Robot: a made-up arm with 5 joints. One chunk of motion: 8 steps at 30 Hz.
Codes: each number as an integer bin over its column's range. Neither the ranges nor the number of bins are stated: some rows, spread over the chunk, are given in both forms.
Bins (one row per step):
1: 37 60 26 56 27
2: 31 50 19 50 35
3: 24 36 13 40 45
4: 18 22 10 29 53
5: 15 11 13 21 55
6: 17 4 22 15 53
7: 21 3 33 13 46
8: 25 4 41 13 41
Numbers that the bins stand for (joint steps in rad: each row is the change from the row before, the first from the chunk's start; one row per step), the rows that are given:
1: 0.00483 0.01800 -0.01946 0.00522 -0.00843
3: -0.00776 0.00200 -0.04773 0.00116 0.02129
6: -0.01454 -0.01933 -0.02816 -0.00519 0.03449
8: -0.00679 -0.01933 0.01316 -0.00570 0.01468
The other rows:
2: -0.00098 0.01133 -0.03468 0.00370 0.00478
4: -0.01357 -0.00733 -0.05425 -0.00163 0.03449
5: -0.01648 -0.01467 -0.04773 -0.00367 0.03779
7: -0.01067 -0.02000 -0.00424 -0.00570 0.02294

